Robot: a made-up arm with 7 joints. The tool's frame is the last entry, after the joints.
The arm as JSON. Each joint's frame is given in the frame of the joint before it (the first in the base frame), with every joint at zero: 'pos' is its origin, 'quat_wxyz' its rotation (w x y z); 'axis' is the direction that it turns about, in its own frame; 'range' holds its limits. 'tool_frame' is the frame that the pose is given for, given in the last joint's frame.
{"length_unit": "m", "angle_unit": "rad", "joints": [
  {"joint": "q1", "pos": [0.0, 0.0, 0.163], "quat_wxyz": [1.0, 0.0, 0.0, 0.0], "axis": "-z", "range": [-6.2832, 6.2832]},
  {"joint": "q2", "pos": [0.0, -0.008, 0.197], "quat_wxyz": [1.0, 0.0, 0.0, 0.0], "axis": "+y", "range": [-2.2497, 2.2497]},
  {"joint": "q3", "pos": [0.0, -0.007, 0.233], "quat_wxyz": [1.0, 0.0, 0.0, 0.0], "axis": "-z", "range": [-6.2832, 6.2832]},
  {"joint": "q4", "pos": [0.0, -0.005, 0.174], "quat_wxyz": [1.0, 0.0, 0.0, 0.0], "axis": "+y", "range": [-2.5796, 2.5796]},
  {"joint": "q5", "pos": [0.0, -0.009, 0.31], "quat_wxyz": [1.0, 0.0, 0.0, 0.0], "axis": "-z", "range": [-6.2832, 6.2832]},
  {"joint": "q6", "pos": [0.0, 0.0, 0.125], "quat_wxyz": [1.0, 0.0, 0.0, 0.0], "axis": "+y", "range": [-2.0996, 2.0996]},
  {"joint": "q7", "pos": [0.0, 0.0, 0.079], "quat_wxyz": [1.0, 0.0, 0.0, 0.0], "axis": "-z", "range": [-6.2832, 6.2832]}
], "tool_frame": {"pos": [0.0, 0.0, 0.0], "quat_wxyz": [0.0, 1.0, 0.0, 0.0]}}
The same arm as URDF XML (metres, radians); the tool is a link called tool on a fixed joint. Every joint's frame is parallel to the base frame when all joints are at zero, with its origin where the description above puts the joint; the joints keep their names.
<robot name="arm">
<joint name="tool_joint" type="fixed"><parent link="link7"/><child link="tool"/><origin xyz="0 0 0" rpy="3.1416 0 0"/></joint>
<joint name="q7" type="revolute"><parent link="link6"/><child link="link7"/><origin xyz="0 0 0.079"/><axis xyz="0 0 -1"/><limit lower="-6.2832" upper="6.2832"/></joint>
<joint name="q6" type="revolute"><parent link="link5"/><child link="link6"/><origin xyz="0 0 0.125"/><axis xyz="0 1 0"/><limit lower="-2.0996" upper="2.0996"/></joint>
<joint name="q5" type="revolute"><parent link="link4"/><child link="link5"/><origin xyz="0 -0.009 0.31"/><axis xyz="0 0 -1"/><limit lower="-6.2832" upper="6.2832"/></joint>
<joint name="q4" type="revolute"><parent link="link3"/><child link="link4"/><origin xyz="0 -0.005 0.174"/><axis xyz="0 1 0"/><limit lower="-2.5796" upper="2.5796"/></joint>
<joint name="q3" type="revolute"><parent link="link2"/><child link="link3"/><origin xyz="0 -0.007 0.233"/><axis xyz="0 0 -1"/><limit lower="-6.2832" upper="6.2832"/></joint>
<joint name="q2" type="revolute"><parent link="link1"/><child link="link2"/><origin xyz="0 -0.008 0.197"/><axis xyz="0 1 0"/><limit lower="-2.2497" upper="2.2497"/></joint>
<joint name="q1" type="revolute"><parent link="base"/><child link="link1"/><origin xyz="0 0 0.163"/><axis xyz="0 0 -1"/><limit lower="-6.2832" upper="6.2832"/></joint>
<link name="base"/>
<link name="link1"/>
<link name="link2"/>
<link name="link3"/>
<link name="link4"/>
<link name="link5"/>
<link name="link6"/>
<link name="link7"/>
<link name="tool"/>
</robot>

